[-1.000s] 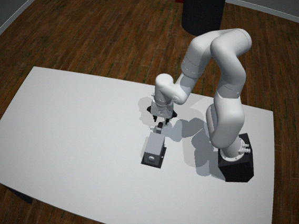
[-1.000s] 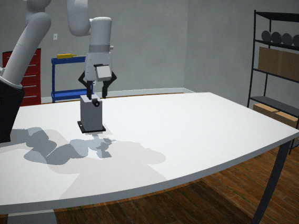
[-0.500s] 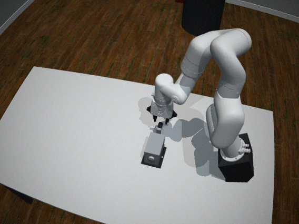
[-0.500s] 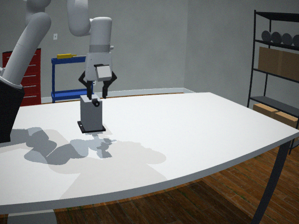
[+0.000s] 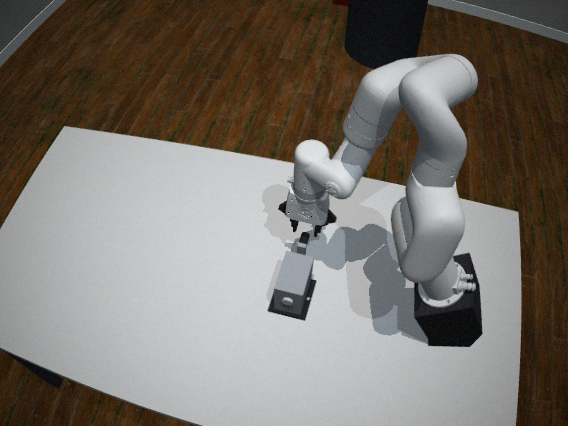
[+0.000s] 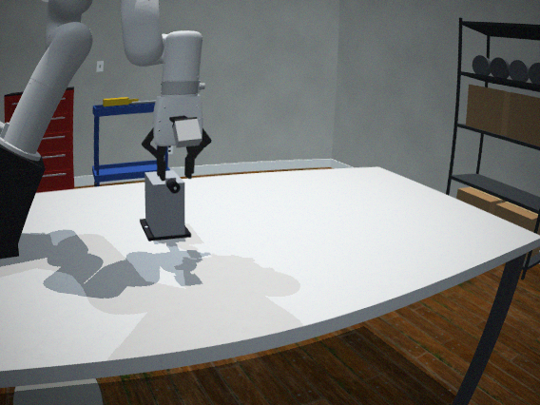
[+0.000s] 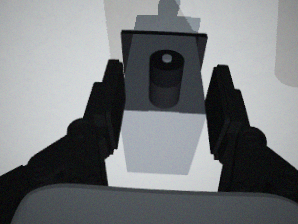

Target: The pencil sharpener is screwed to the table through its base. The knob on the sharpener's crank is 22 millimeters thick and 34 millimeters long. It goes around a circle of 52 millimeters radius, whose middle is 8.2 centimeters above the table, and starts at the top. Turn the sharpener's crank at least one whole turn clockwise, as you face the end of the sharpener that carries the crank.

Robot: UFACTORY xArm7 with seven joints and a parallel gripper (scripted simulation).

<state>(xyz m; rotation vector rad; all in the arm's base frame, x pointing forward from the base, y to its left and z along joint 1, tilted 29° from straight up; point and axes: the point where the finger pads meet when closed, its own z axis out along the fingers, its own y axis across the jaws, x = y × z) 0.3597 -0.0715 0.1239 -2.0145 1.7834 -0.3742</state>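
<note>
Now: hand 40 mm above the dark crank knob and 20 mm to the right of it.
</note>
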